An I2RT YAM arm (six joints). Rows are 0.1 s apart.
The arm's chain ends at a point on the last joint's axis. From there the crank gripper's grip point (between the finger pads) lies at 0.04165 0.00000 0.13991 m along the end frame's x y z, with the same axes.
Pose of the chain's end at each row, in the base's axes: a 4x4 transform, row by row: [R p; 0 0 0 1], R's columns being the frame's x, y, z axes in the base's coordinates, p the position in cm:
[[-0.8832 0.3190 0.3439 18.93], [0.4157 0.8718 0.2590 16.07], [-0.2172 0.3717 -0.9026 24.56], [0 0 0 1]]
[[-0.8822 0.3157 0.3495 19.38], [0.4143 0.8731 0.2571 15.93], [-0.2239 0.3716 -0.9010 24.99], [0 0 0 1]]
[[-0.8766 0.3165 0.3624 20.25], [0.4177 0.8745 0.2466 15.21], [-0.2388 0.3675 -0.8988 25.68], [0 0 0 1]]
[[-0.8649 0.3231 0.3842 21.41], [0.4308 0.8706 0.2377 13.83], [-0.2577 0.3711 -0.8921 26.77], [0 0 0 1]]
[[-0.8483 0.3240 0.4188 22.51], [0.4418 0.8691 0.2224 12.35], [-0.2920 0.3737 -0.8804 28.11], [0 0 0 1]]
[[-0.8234 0.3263 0.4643 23.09], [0.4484 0.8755 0.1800 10.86], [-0.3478 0.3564 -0.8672 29.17], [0 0 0 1]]
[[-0.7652 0.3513 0.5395 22.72], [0.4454 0.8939 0.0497 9.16], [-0.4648 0.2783 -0.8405 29.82], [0 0 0 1]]
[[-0.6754 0.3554 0.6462 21.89], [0.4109 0.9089 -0.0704 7.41], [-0.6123 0.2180 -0.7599 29.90], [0 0 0 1]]
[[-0.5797 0.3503 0.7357 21.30], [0.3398 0.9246 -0.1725 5.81], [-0.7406 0.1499 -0.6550 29.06], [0 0 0 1]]
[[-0.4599 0.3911 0.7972 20.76], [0.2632 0.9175 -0.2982 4.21], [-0.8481 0.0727 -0.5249 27.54], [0 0 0 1]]
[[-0.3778 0.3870 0.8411 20.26], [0.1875 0.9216 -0.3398 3.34], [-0.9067 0.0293 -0.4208 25.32], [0 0 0 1]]
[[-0.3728 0.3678 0.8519 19.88], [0.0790 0.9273 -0.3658 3.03], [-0.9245 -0.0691 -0.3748 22.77], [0 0 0 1]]
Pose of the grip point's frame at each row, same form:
[[-0.8832 0.3190 0.3439 20.06], [0.4157 0.8718 0.2590 21.43], [-0.2172 0.3717 -0.9026 11.03], [0 0 0 1]]
[[-0.8822 0.3157 0.3495 20.60], [0.4143 0.8731 0.2571 21.25], [-0.2239 0.3716 -0.9010 11.45], [0 0 0 1]]
[[-0.8766 0.3165 0.3624 21.67], [0.4177 0.8745 0.2466 20.40], [-0.2388 0.3675 -0.8988 12.11], [0 0 0 1]]
[[-0.8649 0.3231 0.3842 23.18], [0.4308 0.8706 0.2377 18.95], [-0.2577 0.3711 -0.8921 13.22], [0 0 0 1]]
[[-0.8483 0.3240 0.4188 24.84], [0.4418 0.8691 0.2224 17.30], [-0.2920 0.3737 -0.8804 14.58], [0 0 0 1]]
[[-0.8234 0.3263 0.4643 26.16], [0.4484 0.8755 0.1800 15.25], [-0.3478 0.3564 -0.8672 15.59], [0 0 0 1]]
[[-0.7652 0.3513 0.5395 27.08], [0.4454 0.8939 0.0497 11.71], [-0.4648 0.2783 -0.8405 16.12], [0 0 0 1]]
[[-0.6754 0.3554 0.6462 28.12], [0.4109 0.9089 -0.0704 8.14], [-0.6123 0.2180 -0.7599 16.72], [0 0 0 1]]
[[-0.5797 0.3503 0.7357 29.18], [0.3398 0.9246 -0.1725 4.81], [-0.7406 0.1499 -0.6550 16.81], [0 0 0 1]]
[[-0.4599 0.3911 0.7972 30.00], [0.2632 0.9175 -0.2982 1.13], [-0.8481 0.0727 -0.5249 16.66], [0 0 0 1]]
[[-0.3778 0.3870 0.8411 30.45], [0.1875 0.9216 -0.3398 -0.63], [-0.9067 0.0293 -0.4208 15.66], [0 0 0 1]]
[[-0.3728 0.3678 0.8519 30.25], [0.0790 0.9273 -0.3658 -1.76], [-0.9245 -0.0691 -0.3748 13.68], [0 0 0 1]]

